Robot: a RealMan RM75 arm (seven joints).
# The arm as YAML. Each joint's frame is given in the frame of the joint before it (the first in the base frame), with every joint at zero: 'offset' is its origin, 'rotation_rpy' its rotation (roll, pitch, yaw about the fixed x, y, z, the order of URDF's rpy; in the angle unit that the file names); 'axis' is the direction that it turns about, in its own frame. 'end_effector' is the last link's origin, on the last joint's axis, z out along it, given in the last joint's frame.
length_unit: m
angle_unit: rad
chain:
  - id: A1
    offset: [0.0, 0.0, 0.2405]
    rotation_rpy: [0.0, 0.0, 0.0]
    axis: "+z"
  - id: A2
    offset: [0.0, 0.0, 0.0]
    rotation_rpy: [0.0, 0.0, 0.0]
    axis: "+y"
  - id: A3
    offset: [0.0, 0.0, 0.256]
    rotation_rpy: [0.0, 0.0, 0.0]
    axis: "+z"
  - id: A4
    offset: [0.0, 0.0, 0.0]
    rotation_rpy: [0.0, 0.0, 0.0]
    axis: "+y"
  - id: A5
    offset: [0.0, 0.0, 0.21]
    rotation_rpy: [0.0, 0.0, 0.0]
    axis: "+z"
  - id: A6
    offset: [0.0, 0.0, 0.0]
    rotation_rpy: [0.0, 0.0, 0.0]
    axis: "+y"
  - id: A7
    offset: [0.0, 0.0, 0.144]
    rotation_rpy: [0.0, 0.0, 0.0]
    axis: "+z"
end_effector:
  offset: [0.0, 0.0, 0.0]
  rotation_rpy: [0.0, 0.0, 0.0]
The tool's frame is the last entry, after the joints.
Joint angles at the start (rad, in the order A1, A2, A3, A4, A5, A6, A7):
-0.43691, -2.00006, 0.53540, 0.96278, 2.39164, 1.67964, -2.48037
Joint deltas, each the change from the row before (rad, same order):
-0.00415, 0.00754, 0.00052, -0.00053, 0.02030, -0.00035, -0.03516
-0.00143, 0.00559, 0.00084, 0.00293, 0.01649, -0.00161, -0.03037
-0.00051, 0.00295, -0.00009, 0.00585, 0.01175, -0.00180, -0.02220
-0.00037, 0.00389, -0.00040, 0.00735, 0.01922, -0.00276, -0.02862
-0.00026, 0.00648, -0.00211, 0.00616, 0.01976, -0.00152, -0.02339
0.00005, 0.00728, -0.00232, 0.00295, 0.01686, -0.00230, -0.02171
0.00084, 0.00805, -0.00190, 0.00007, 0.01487, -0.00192, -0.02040
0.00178, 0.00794, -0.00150, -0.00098, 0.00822, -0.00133, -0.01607
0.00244, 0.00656, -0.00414, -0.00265, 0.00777, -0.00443, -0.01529
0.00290, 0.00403, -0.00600, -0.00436, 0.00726, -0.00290, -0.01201
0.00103, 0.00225, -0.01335, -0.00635, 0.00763, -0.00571, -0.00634
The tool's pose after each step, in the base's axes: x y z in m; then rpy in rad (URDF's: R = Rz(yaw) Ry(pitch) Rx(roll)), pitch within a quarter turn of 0, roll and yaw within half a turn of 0. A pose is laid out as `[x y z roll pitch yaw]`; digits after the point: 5 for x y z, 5 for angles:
[-0.33196 0.30307 0.08720 -3.09927 -0.36217 1.53801]
[-0.33415 0.30307 0.08976 -3.08919 -0.35881 1.56677]
[-0.33557 0.30321 0.09203 -3.08027 -0.35982 1.58637]
[-0.33803 0.30300 0.09499 -3.06549 -0.36044 1.61282]
[-0.34100 0.30259 0.09905 -3.04818 -0.36235 1.63500]
[-0.34406 0.30213 0.10300 -3.03384 -0.36577 1.65740]
[-0.34732 0.30130 0.10673 -3.02198 -0.36871 1.68051]
[-0.35004 0.30049 0.11023 -3.01496 -0.37307 1.69950]
[-0.35322 0.29953 0.11327 -3.01046 -0.38084 1.72102]
[-0.35627 0.29793 0.11497 -3.01046 -0.38614 1.74272]
[-0.35937 0.29681 0.11644 -3.01392 -0.39637 1.76248]

